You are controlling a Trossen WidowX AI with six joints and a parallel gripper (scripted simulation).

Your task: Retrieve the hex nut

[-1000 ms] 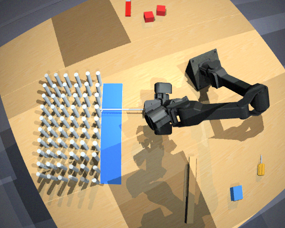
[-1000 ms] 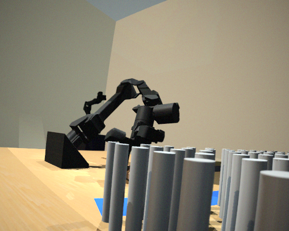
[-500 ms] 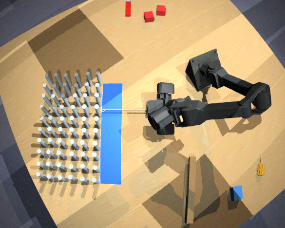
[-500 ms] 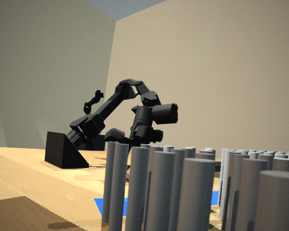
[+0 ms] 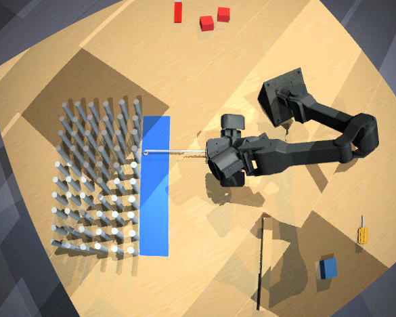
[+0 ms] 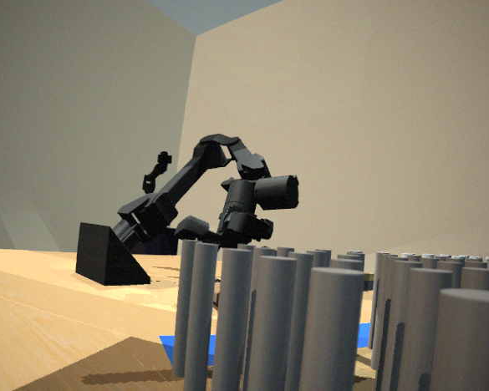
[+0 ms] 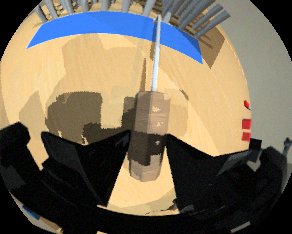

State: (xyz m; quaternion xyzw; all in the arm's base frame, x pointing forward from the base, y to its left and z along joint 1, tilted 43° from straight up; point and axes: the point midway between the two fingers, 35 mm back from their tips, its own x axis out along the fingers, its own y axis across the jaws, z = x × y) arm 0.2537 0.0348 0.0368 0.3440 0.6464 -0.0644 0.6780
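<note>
Right now the thin metal hook tool is 9 cm ahead of my gripper tip and 6 cm to the right of it. Round my gripper tip: blue taped strip: 20 cm ahead, 2 cm to the right, 2 cm below; blue block: 8 cm behind, 46 cm to the left; yellow-handled screwdriver: 24 cm behind, 45 cm to the left.
</note>
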